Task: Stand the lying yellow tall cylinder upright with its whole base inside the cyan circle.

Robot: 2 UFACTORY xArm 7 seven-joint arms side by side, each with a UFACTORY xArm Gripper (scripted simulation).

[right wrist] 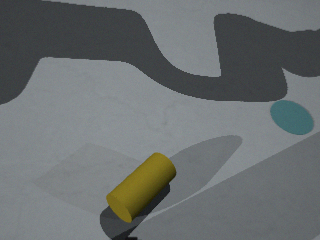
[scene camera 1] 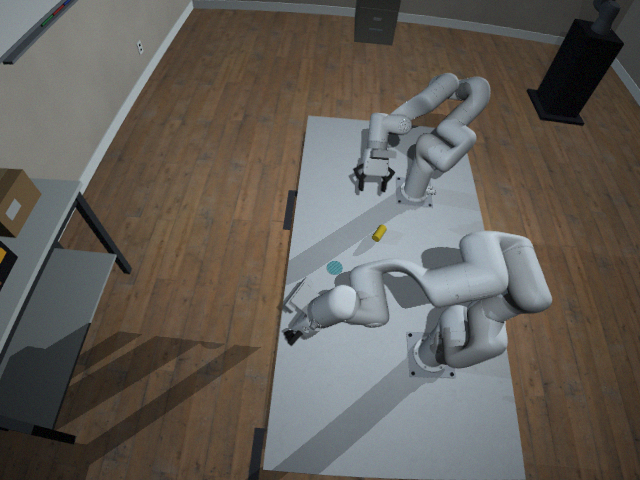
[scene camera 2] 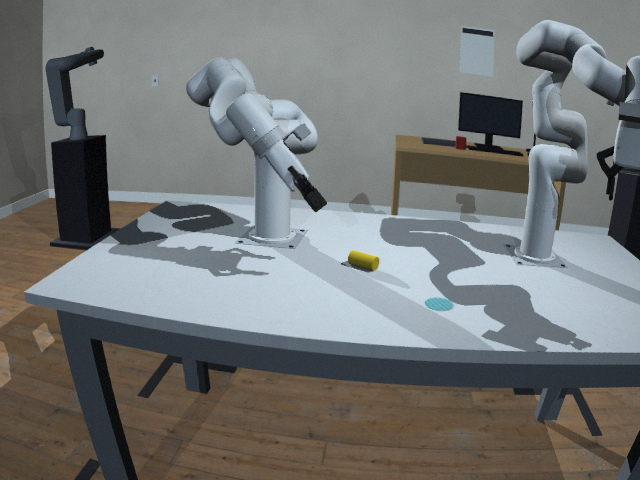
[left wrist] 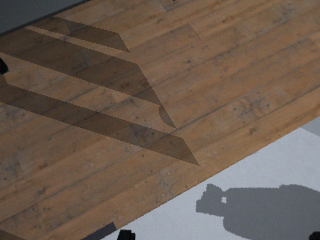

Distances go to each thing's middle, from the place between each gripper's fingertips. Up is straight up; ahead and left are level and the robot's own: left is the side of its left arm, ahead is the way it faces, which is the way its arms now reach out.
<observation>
The yellow tall cylinder [right wrist: 133, 194] lies 14 cm below my right hand [scene camera 2: 320, 206], 11 cm to the left of it and 5 cm behind it. The rest, counted from my right hand: cyan circle [right wrist: 289, 116] 27 cm to the left, 16 cm below, 13 cm ahead.
The cyan circle is 340 mm to the right of my left hand, 280 mm below it and 110 mm behind it. The rest, counted from my left hand: yellow tall cylinder: 510 mm to the right, 280 mm behind, 270 mm below.
</observation>
